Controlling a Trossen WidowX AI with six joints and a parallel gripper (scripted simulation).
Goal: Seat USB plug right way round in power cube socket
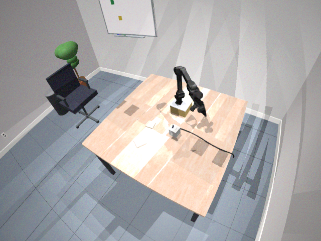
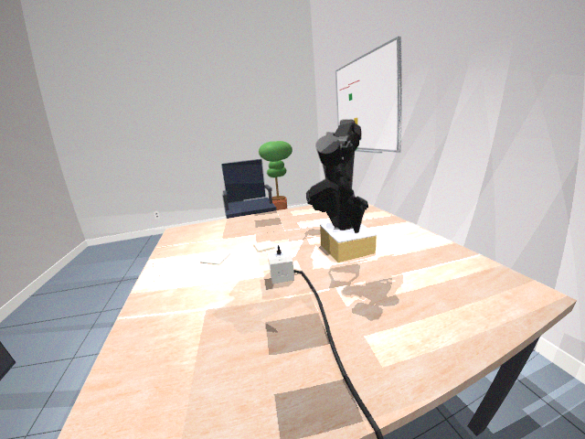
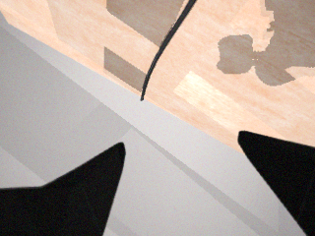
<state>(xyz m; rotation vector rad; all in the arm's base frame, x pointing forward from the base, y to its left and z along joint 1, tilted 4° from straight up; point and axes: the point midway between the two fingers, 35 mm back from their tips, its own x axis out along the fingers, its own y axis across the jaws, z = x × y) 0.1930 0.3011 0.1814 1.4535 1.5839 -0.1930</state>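
Now: gripper tip 110 mm short of the black USB plug, 250 mm to the left of it and 140 mm above it.
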